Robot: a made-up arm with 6 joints. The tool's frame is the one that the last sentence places. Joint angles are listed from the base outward.
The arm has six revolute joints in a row. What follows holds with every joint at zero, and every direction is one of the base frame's. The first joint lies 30 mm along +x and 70 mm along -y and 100 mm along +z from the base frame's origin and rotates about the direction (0.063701, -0.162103, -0.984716), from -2.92 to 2.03 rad. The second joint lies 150 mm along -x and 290 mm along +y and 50 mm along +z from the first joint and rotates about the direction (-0.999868, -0.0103, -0.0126), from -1.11 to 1.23 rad. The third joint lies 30 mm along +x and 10 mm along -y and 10 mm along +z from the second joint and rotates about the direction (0.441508, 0.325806, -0.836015), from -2.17 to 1.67 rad. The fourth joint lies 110 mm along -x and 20 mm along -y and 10 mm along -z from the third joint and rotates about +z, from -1.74 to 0.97 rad. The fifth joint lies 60 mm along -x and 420 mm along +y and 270 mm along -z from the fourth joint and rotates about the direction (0.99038, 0.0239, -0.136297), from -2.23 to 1.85 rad. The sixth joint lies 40 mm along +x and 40 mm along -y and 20 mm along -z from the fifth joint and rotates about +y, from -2.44 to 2.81 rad. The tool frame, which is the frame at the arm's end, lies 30 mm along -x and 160 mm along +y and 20 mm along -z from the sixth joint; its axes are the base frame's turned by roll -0.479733, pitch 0.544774 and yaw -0.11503 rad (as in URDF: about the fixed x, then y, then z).
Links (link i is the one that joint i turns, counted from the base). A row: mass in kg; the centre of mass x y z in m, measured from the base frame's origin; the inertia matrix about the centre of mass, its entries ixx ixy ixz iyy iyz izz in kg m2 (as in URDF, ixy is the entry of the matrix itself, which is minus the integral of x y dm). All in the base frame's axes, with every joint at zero. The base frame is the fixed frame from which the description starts. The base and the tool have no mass.
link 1: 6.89; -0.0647 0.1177 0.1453; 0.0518 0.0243 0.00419 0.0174 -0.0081 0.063
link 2: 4.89; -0.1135 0.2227 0.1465; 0.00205 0.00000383 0.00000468 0.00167 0 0.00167
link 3: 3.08; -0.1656 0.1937 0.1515; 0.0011 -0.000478 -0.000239 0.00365 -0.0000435 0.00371
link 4: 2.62; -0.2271 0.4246 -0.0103; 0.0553 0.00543 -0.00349 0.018 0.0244 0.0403
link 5: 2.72; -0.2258 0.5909 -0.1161; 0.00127 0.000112 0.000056 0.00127 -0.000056 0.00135
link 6: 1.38; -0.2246 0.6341 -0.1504; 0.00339 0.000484 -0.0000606 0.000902 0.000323 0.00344
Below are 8 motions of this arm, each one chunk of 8 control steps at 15 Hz.
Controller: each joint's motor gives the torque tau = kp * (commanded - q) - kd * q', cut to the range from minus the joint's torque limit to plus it. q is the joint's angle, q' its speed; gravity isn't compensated. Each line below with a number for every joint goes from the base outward.
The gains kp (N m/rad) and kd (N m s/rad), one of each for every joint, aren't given. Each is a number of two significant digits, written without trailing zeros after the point. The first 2 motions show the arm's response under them.
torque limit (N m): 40 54 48 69 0.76 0.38
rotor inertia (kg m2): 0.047 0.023 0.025 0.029 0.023 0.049
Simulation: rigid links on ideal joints. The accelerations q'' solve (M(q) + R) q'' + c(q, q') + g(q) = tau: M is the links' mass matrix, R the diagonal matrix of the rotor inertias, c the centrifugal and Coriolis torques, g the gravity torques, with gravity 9.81 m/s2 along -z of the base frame. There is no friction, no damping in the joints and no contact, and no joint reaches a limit. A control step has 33 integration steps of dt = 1/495 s. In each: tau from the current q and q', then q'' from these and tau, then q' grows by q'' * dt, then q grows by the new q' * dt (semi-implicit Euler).
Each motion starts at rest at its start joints. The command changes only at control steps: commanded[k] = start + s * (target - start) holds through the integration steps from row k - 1 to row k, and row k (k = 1, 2, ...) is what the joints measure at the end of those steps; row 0 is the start. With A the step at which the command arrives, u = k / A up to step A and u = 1 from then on. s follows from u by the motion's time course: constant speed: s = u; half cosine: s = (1 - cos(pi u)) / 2; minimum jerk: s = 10 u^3 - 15 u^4 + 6 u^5; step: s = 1 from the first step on.
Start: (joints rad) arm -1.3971 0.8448 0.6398 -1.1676 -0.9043 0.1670
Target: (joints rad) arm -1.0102 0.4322 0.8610 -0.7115 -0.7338 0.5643
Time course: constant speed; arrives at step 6
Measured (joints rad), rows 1 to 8:
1: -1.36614 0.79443 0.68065 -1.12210 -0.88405 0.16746
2: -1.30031 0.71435 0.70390 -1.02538 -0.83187 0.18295
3: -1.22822 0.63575 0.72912 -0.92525 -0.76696 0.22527
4: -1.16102 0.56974 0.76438 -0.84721 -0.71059 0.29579
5: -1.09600 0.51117 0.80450 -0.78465 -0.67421 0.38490
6: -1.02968 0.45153 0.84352 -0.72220 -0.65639 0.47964
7: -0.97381 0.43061 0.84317 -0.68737 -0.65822 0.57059
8: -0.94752 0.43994 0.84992 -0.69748 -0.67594 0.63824
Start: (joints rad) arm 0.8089 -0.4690 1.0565 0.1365 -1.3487 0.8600
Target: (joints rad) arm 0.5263 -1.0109 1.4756 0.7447 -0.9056 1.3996
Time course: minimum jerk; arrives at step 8
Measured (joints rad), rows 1 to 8:
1: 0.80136 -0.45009 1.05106 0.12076 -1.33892 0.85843
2: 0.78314 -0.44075 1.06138 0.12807 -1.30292 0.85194
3: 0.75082 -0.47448 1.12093 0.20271 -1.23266 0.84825
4: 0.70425 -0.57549 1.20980 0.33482 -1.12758 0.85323
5: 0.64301 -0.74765 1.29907 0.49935 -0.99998 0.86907
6: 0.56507 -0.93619 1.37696 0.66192 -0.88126 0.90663
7: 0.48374 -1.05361 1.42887 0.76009 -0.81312 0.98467
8: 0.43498 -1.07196 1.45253 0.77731 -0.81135 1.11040
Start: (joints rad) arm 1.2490 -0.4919 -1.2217 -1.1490 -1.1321 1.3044
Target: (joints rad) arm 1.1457 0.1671 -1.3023 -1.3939 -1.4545 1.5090
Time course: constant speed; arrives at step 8
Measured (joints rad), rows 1 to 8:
1: 1.23738 -0.40546 -1.22962 -1.16574 -1.13585 1.31250
2: 1.21806 -0.29423 -1.25042 -1.17014 -1.15310 1.32116
3: 1.18577 -0.20946 -1.26362 -1.18508 -1.19454 1.32866
4: 1.15026 -0.13599 -1.27128 -1.21237 -1.25526 1.34182
5: 1.12302 -0.05883 -1.27947 -1.24202 -1.32243 1.36472
6: 1.10689 0.02205 -1.28829 -1.27138 -1.38472 1.39653
7: 1.09911 0.10259 -1.29654 -1.30247 -1.43686 1.43426
8: 1.09580 0.18200 -1.30440 -1.33549 -1.47959 1.47473

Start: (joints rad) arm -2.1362 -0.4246 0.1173 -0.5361 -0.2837 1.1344
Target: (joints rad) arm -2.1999 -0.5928 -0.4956 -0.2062 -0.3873 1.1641
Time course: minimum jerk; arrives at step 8
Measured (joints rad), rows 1 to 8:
1: -2.12566 -0.40065 0.08211 -0.54435 -0.27535 1.13370
2: -2.10187 -0.38046 0.01546 -0.54348 -0.25572 1.12421
3: -2.06766 -0.40595 -0.08231 -0.50342 -0.24155 1.10677
4: -2.03649 -0.46204 -0.20728 -0.42795 -0.24931 1.09145
5: -2.02698 -0.51432 -0.34185 -0.34482 -0.28160 1.08632
6: -2.04690 -0.54145 -0.46680 -0.27235 -0.32503 1.09136
7: -2.09163 -0.54292 -0.55992 -0.21687 -0.35886 1.10019
8: -2.14961 -0.53221 -0.60628 -0.18281 -0.36874 1.10638

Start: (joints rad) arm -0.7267 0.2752 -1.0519 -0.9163 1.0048 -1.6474
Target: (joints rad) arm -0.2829 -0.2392 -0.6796 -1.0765 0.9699 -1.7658
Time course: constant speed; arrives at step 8
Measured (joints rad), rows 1 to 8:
1: -0.70815 0.23795 -1.02603 -0.89700 1.00719 -1.64363
2: -0.67707 0.16924 -0.97837 -0.90285 1.01975 -1.63375
3: -0.62872 0.09348 -0.92346 -0.92832 1.03773 -1.62498
4: -0.56293 0.02679 -0.87398 -0.95701 1.05183 -1.62373
5: -0.48899 -0.03252 -0.82786 -0.98413 1.05208 -1.63286
6: -0.41642 -0.09246 -0.78106 -1.01006 1.03712 -1.65187
7: -0.35020 -0.15440 -0.73374 -1.03492 1.01523 -1.67812
8: -0.29145 -0.21629 -0.68692 -1.05837 0.99636 -1.70802

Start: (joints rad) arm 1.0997 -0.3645 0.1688 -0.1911 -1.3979 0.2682
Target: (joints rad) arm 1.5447 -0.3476 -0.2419 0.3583 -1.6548 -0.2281
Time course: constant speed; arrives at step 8
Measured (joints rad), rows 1 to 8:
1: 1.12861 -0.34706 0.10132 -0.14789 -1.39564 0.26030
2: 1.16883 -0.31539 -0.00378 -0.07289 -1.39866 0.23205
3: 1.20082 -0.29759 -0.09225 0.00956 -1.41644 0.17967
4: 1.22604 -0.29723 -0.15429 0.09151 -1.45043 0.10888
5: 1.25314 -0.30420 -0.20054 0.16907 -1.49693 0.02953
6: 1.29038 -0.30940 -0.24521 0.24162 -1.54859 -0.04985
7: 1.34126 -0.31019 -0.29536 0.31089 -1.59740 -0.12426
8: 1.40392 -0.30868 -0.34974 0.37850 -1.63830 -0.19204

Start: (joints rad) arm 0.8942 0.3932 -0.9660 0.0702 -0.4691 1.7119
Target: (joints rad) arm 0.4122 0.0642 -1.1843 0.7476 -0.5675 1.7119
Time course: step
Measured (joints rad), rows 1 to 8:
1: 0.90464 0.01425 -1.06453 0.49004 -0.48705 1.72102
2: 0.81947 -0.00335 -1.04168 0.63979 -0.54511 1.73192
3: 0.63352 0.00214 -1.07558 0.68432 -0.60911 1.74572
4: 0.44961 0.03337 -1.11346 0.72753 -0.65697 1.75469
5: 0.33067 0.06163 -1.17871 0.76286 -0.67704 1.75480
6: 0.28676 0.07028 -1.25512 0.78181 -0.65926 1.74087
7: 0.29660 0.06492 -1.29230 0.78464 -0.60776 1.71180
8: 0.32798 0.05310 -1.26384 0.77262 -0.54720 1.67613

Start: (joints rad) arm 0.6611 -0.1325 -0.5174 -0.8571 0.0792 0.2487
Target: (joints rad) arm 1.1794 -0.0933 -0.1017 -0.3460 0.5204 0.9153
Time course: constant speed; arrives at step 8
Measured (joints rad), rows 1 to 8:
1: 0.68113 -0.10468 -0.48937 -0.79896 0.10549 0.25553
2: 0.71009 -0.08412 -0.45814 -0.72355 0.17286 0.28074
3: 0.74554 -0.08015 -0.41210 -0.65189 0.26244 0.33147
4: 0.79272 -0.07924 -0.36132 -0.58561 0.35180 0.41019
5: 0.85266 -0.07449 -0.31154 -0.52367 0.42443 0.51326
6: 0.92225 -0.06734 -0.26219 -0.46426 0.47588 0.62986
7: 0.99680 -0.06062 -0.21158 -0.40557 0.51351 0.74748
8: 1.07219 -0.05498 -0.15985 -0.34652 0.54997 0.85684

